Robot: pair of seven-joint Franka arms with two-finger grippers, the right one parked.
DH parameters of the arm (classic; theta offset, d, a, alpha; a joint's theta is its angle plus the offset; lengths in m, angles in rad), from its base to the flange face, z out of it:
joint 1: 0 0.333 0 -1.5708
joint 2: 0 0 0 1.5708
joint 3: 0 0.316 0.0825 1.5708
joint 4: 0 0 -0.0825 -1.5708
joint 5: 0 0.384 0 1.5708
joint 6: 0 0 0.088 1.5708
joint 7: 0 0.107 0 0
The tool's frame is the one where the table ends.
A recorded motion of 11 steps. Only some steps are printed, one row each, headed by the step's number.
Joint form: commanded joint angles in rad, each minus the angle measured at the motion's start. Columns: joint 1, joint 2, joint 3, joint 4, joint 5, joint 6, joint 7.
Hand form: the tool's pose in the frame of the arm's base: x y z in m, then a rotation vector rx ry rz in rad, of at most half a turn. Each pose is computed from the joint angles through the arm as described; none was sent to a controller.
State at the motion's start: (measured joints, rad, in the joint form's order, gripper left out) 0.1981 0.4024 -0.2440 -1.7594 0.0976 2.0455 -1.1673
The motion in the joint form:
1: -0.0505 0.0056 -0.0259 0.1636 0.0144 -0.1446 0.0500
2: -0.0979 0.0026 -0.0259 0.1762 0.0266 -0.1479 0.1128
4: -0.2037 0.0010 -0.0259 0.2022 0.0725 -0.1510 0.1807
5: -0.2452 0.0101 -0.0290 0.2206 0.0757 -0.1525 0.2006
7: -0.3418 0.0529 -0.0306 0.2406 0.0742 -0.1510 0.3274
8: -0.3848 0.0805 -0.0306 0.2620 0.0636 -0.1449 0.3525
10: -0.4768 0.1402 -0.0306 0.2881 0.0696 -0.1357 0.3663
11: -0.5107 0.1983 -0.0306 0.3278 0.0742 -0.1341 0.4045
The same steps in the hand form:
1: 0.6584 -0.0518 0.3966 -2.7342 -1.4417 0.1121
2: 0.6572 -0.0817 0.4041 -2.8096 -1.2840 0.0858
4: 0.6504 -0.1473 0.4170 -2.8970 -1.0098 0.0129
5: 0.6473 -0.1757 0.4198 -2.9322 -0.9194 0.0013
7: 0.6340 -0.2392 0.4011 -3.0156 -0.5874 0.0393
8: 0.6291 -0.2681 0.3932 -3.0459 -0.4956 0.0533
10: 0.6107 -0.3268 0.3658 -3.0601 -0.3336 0.0865
11: 0.6091 -0.3494 0.3444 -3.0678 -0.2281 0.1145

